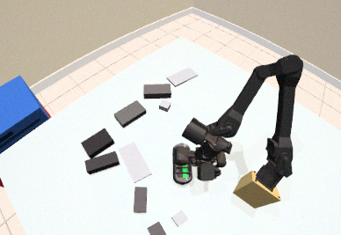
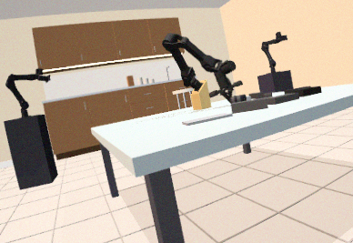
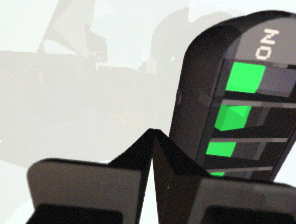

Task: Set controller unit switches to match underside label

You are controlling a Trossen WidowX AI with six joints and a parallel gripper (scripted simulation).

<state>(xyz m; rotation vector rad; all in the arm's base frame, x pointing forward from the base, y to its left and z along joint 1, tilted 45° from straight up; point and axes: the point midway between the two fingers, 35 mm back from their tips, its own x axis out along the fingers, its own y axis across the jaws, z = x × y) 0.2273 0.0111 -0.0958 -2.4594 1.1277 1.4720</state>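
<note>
Now: the pale block 17 cm to the left of my gripper tip and 11 cm behind it. From my gripper tip the other things lie so: pale plate: 16 cm to the left, 16 cm ahead, 1 cm below.
</note>
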